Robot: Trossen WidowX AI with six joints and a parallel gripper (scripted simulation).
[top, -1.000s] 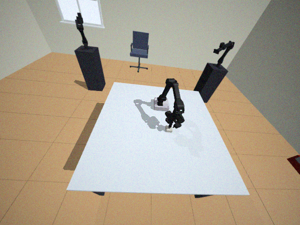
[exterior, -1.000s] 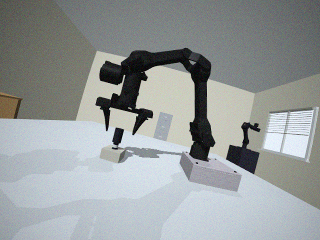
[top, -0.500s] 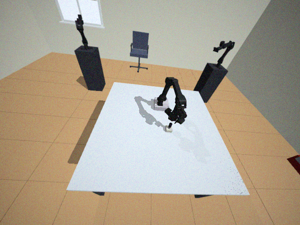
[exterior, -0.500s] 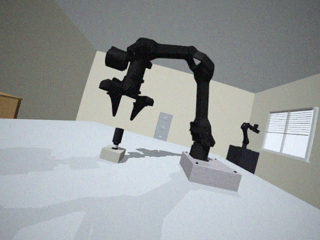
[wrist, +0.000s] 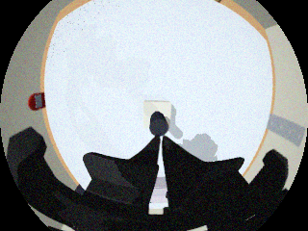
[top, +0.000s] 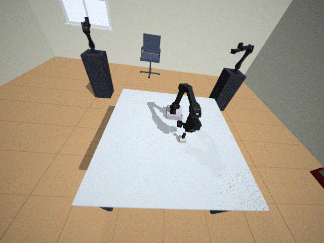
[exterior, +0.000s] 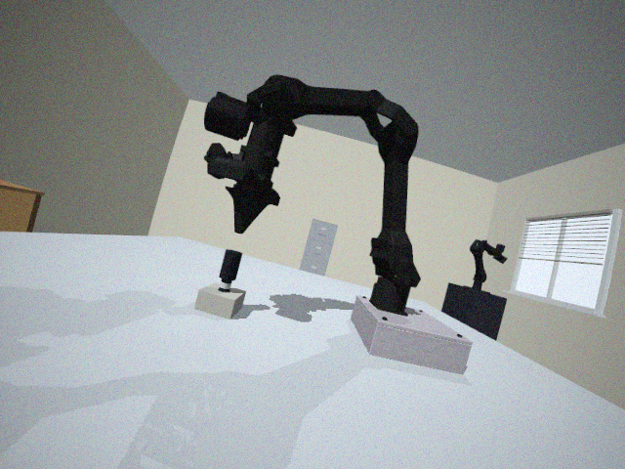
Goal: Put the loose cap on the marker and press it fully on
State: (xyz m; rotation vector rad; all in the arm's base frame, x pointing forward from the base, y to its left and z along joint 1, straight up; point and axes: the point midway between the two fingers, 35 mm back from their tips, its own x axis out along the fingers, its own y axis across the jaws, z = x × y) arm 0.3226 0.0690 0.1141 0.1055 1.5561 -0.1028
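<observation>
Now: gripper tip 60 mm above the dark marker cap. Also, from my gripper tip: cream holder block: 120 mm below.
</observation>
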